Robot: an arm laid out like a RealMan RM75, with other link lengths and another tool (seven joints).
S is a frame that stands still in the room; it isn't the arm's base.
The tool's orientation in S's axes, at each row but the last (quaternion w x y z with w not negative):
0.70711, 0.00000, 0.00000, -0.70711
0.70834, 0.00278, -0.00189, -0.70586
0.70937, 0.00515, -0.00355, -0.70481
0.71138, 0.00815, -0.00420, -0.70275
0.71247, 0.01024, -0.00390, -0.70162
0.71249, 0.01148, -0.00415, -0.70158
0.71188, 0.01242, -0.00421, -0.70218
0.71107, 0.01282, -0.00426, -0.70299
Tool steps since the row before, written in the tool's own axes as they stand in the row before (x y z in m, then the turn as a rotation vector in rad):
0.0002, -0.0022, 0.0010, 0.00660, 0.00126, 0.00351
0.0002, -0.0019, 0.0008, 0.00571, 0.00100, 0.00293
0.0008, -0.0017, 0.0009, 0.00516, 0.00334, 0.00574
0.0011, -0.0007, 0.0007, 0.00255, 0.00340, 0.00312
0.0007, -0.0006, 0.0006, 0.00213, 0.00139, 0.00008
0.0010, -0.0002, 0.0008, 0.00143, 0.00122, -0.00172
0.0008, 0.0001, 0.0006, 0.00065, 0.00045, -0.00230
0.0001, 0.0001, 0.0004, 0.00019, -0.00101, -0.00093
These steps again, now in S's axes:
-0.0022, -0.0002, 0.0010, 0.00126, -0.00660, 0.00351
-0.0019, -0.0002, 0.0008, 0.00100, -0.00571, 0.00293
-0.0017, -0.0008, 0.0009, 0.00330, -0.00515, 0.00577
-0.0007, -0.0011, 0.0007, 0.00338, -0.00253, 0.00316
-0.0006, -0.0007, 0.0006, 0.00142, -0.00211, 0.00009
-0.0002, -0.0010, 0.0008, 0.00128, -0.00139, -0.00171
0.0001, -0.0008, 0.0006, 0.00051, -0.00062, -0.00230
0.0001, -0.0001, 0.0004, -0.00099, -0.00019, -0.00096

